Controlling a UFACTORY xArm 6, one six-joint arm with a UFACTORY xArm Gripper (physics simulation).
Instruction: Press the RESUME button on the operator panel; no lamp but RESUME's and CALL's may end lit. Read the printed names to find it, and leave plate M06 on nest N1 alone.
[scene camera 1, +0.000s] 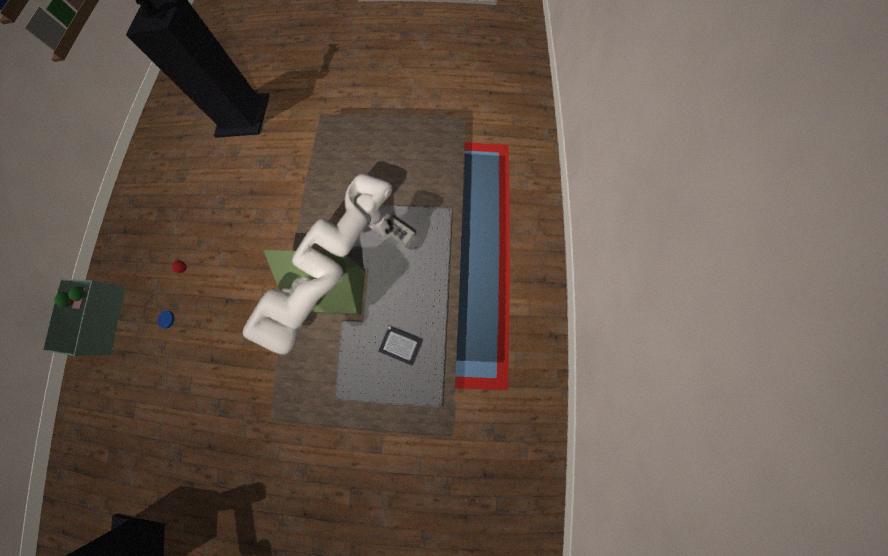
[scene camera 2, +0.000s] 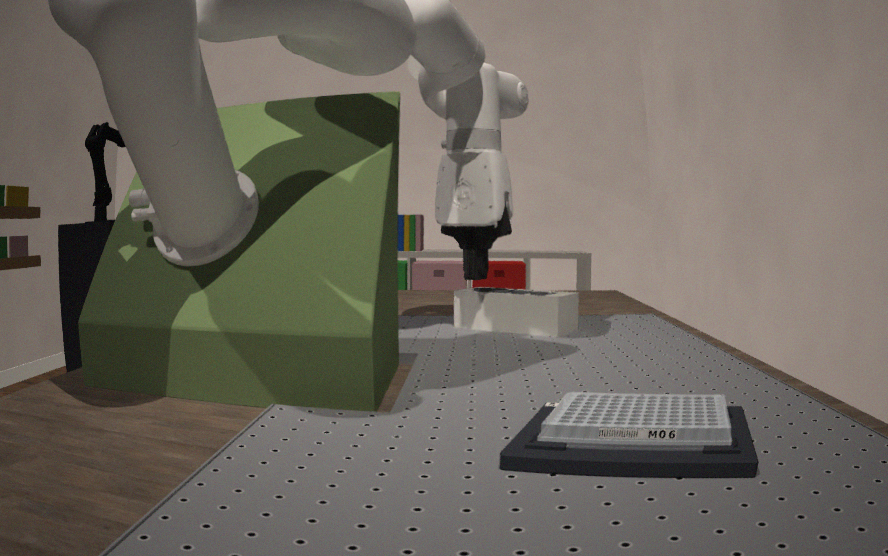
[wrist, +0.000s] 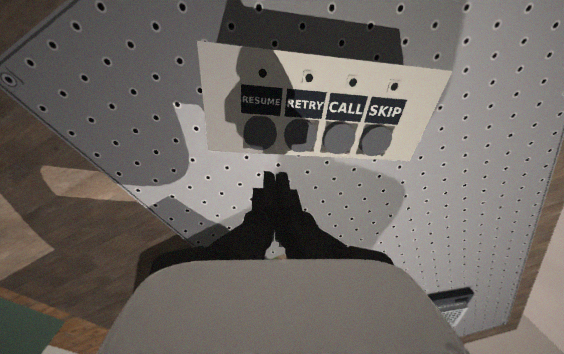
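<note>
The cream operator panel lies on the perforated plate. In the wrist view its labels read RESUME, RETRY, CALL, SKIP from left to right, each with a round grey button below and a small dark lamp above. The RESUME button is at the left, in shadow; the RESUME lamp is dark. The RETRY lamp, CALL lamp and SKIP lamp also look dark. My gripper is shut and empty, above the panel's near edge. Plate M06 sits on the dark nest N1.
A large green sloped block carries the arm's base, left of the perforated plate. A blue strip with a red border lies along the table's right side. A dark pedestal stands farther off.
</note>
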